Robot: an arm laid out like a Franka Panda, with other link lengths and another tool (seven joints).
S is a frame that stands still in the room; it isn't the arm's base.
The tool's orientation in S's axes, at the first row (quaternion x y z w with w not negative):
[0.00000 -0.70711 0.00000 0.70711]
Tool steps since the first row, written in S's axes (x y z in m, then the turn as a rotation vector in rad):
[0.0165 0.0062 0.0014 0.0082 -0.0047 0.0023]
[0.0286 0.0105 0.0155 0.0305 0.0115 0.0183]
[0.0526 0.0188 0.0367 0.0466 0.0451 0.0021]
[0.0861 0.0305 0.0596 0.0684 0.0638 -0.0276]
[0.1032 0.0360 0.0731 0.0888 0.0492 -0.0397]
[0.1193 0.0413 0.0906 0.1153 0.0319 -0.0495]
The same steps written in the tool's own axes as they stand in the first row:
[0.0014 0.0062 -0.0165 0.0023 -0.0047 -0.0082]
[0.0155 0.0105 -0.0286 0.0183 0.0115 -0.0305]
[0.0367 0.0188 -0.0526 0.0021 0.0451 -0.0466]
[0.0596 0.0305 -0.0861 -0.0276 0.0638 -0.0684]
[0.0731 0.0360 -0.1032 -0.0397 0.0492 -0.0888]
[0.0906 0.0413 -0.1193 -0.0495 0.0319 -0.1153]

